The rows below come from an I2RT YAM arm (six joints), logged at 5 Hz.
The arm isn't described. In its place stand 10 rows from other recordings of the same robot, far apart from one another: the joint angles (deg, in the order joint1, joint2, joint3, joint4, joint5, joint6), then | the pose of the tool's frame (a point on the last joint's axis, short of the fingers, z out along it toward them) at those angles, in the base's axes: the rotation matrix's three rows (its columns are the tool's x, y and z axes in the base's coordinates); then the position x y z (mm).
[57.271 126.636 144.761 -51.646 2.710 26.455] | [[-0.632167 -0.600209 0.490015], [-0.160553 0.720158 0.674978], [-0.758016 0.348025 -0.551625]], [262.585 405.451 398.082]
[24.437 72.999 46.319 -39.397 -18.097 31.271] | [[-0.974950 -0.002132 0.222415], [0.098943 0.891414 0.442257], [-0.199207 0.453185 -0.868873]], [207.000 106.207 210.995]
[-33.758 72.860 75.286 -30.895 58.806 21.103] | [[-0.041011 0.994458 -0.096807], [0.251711 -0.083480 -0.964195], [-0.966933 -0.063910 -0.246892]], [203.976 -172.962 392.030]
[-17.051 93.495 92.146 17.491 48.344 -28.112] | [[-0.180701 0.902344 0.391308], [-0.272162 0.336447 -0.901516], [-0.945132 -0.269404 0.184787]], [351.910 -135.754 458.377]
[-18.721 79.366 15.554 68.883 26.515 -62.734] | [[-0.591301 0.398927 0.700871], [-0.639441 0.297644 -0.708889], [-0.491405 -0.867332 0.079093]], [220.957 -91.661 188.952]
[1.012 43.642 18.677 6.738 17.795 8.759] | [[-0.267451 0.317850 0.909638], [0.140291 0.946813 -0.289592], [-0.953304 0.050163 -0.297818]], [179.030 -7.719 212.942]
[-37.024 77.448 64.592 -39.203 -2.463 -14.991] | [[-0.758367 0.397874 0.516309], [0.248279 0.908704 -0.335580], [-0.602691 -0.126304 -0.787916]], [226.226 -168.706 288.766]
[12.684 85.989 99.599 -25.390 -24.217 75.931] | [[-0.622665 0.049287 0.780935], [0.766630 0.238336 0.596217], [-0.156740 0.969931 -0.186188]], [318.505 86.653 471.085]
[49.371 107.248 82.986 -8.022 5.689 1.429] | [[-0.365159 -0.691742 0.623018], [-0.387492 0.721442 0.573909], [-0.846468 -0.031847 -0.531486]], [288.407 330.727 261.212]
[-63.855 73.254 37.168 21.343 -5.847 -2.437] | [[-0.148161 0.844063 0.515369], [0.205839 0.536027 -0.818721], [-0.967305 -0.015220 -0.253160]], [127.992 -252.516 242.645]
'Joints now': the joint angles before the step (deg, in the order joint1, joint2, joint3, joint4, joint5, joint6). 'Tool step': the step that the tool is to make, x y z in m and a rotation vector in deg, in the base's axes. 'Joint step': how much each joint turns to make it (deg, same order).
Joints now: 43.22, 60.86, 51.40, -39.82, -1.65, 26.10
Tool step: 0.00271, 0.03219, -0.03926, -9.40, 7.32, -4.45
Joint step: 6.22, 10.69, 0.22, -1.70, 7.04, 8.06
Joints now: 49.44, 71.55, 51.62, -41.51, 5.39, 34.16
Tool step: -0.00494, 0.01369, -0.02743, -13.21, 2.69, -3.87
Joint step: 4.17, 7.84, 1.37, -6.46, 8.67, 5.19
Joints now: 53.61, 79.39, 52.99, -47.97, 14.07, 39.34
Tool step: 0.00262, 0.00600, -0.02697, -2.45, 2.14, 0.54
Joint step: 0.28, 4.47, -2.26, 3.53, -0.33, -0.19
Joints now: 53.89, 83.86, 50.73, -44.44, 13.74, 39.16
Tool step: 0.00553, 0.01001, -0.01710, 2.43, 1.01, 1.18
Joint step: -0.01, 3.46, -1.10, 6.07, -2.46, -0.66
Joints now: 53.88, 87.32, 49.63, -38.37, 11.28, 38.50
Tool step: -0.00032, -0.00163, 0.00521, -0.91, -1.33, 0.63
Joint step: 0.03, -0.90, 0.37, -1.02, 1.42, -0.99
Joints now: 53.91, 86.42, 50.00, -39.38, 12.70, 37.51
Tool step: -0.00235, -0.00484, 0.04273, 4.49, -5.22, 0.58
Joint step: -0.04, -6.83, 3.28, -3.16, 1.31, -1.09
